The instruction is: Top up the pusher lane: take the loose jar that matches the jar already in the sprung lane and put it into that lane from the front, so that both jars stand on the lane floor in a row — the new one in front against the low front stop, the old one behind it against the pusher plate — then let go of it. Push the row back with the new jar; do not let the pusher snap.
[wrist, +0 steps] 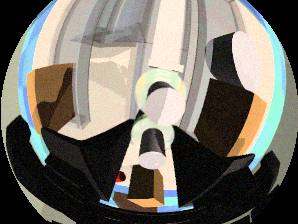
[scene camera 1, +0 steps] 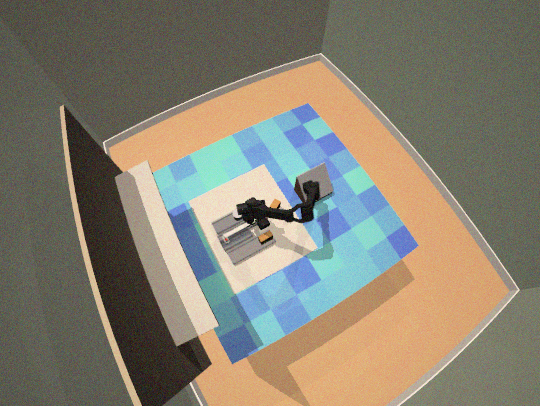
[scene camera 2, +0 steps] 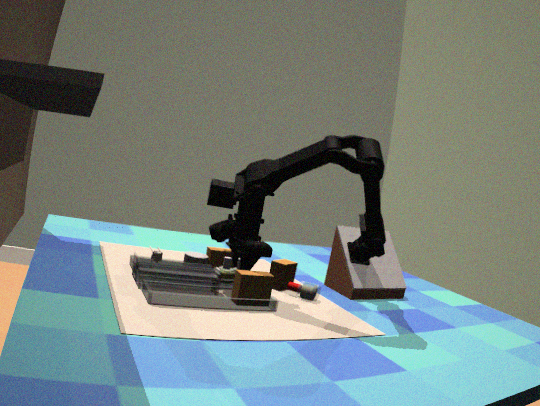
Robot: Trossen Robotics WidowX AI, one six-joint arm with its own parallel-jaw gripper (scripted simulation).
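Note:
There is a grey lane rack (scene camera 2: 171, 272) that I can see. My gripper (scene camera 2: 239, 275) is visible to me too, and the wrist view also gives me the gripper (wrist: 152, 126).

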